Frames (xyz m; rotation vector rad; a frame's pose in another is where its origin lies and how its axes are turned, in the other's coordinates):
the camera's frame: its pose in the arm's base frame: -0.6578 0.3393 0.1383 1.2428 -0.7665 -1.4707
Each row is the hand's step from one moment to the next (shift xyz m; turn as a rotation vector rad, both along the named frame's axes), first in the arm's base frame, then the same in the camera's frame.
Working: the arm's base frame: its pose in the camera's frame: 0.3989 0.1612 -0.6180 -1.2428 0.7665 1.4707

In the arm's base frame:
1: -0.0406 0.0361 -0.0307 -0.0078 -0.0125 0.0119
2: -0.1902 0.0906 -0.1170 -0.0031 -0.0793 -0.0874
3: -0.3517 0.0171 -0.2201 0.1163 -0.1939 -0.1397
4: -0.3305 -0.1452 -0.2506 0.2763 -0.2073 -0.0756
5: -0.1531 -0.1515 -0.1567 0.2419 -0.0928 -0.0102
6: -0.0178 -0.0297 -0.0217 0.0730 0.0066 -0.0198
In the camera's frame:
1: -0.0270 -0.0500 0.0257 0.0078 0.0121 0.0123
2: -0.0602 -0.1881 0.1381 0.1020 -0.0588 -0.0093
3: 0.0329 -0.3093 0.2750 0.2331 -0.0396 -0.1214
4: 0.1976 -0.2858 0.2690 0.2345 0.0697 -0.2553
5: 0.1841 -0.1461 0.1254 0.1038 0.0876 -0.2209
6: 0.0340 -0.0168 0.0153 0.0036 0.0015 -0.0758

